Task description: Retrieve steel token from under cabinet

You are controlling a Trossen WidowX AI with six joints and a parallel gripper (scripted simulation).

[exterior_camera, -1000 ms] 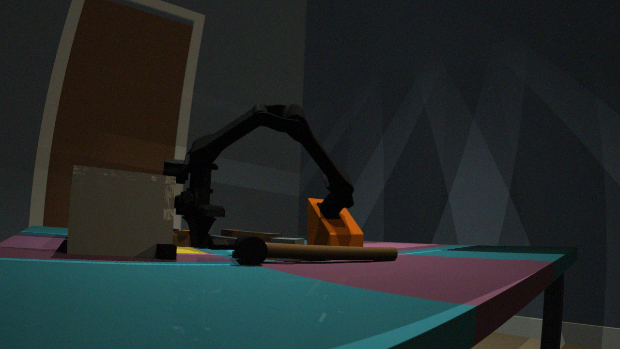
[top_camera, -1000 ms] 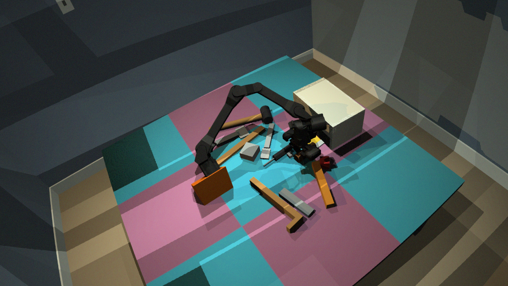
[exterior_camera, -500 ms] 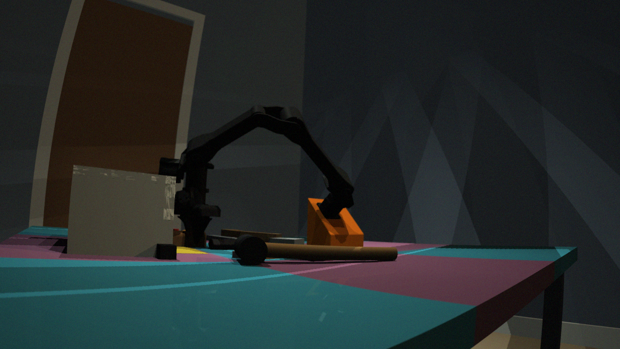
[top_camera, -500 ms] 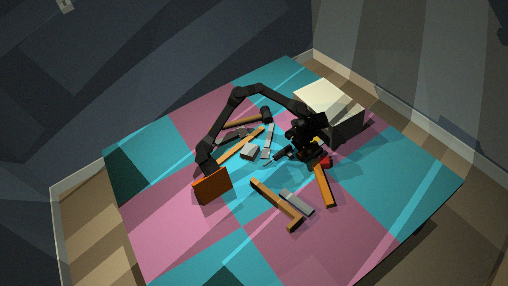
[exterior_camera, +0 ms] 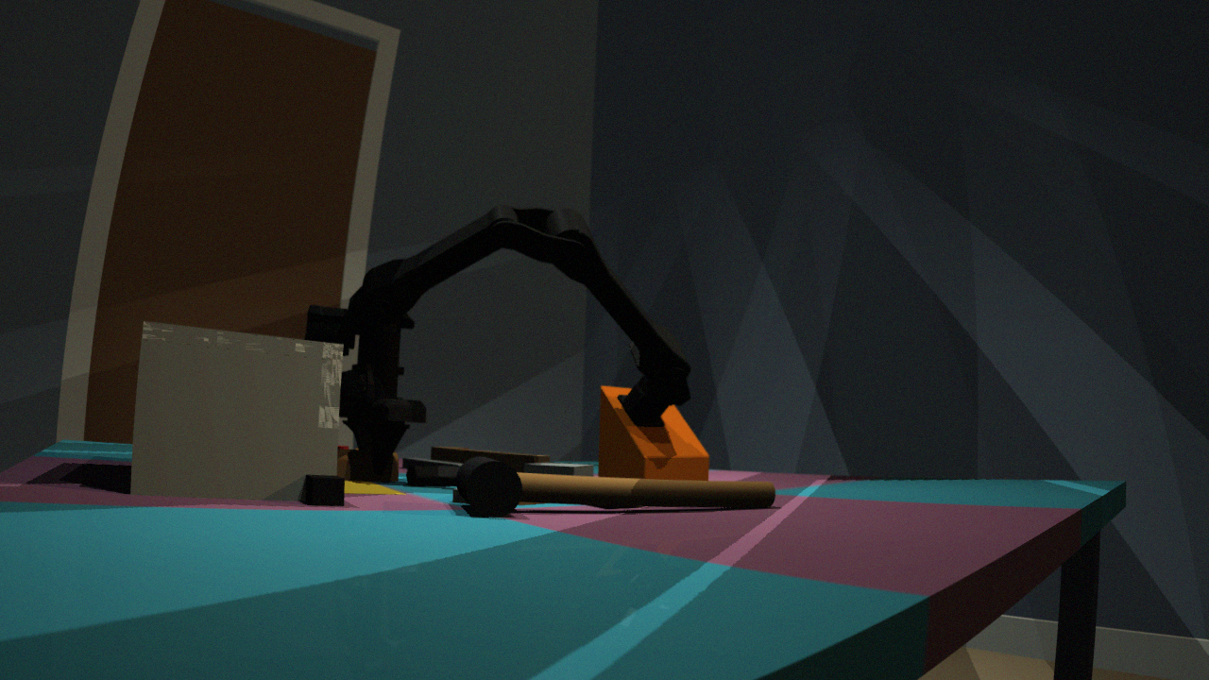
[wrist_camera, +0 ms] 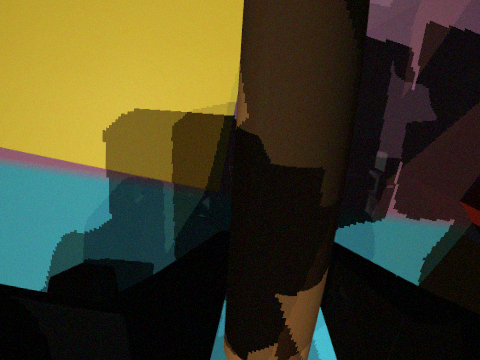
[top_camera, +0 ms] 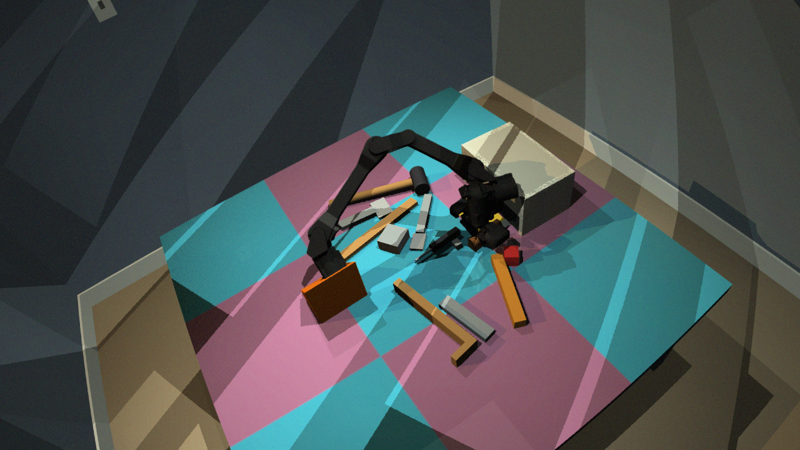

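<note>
The small grey cube lies 50 mm behind my gripper tip and 40 mm to the left of it. From my gripper tip the other things lie so: orange bar (60 mm behind, 180 mm to the right, 10 mm above); then screwdriver (110 mm behind, 70 mm to the left); then red cube (20 mm ahead, 110 mm to the right, 10 mm above).
</note>
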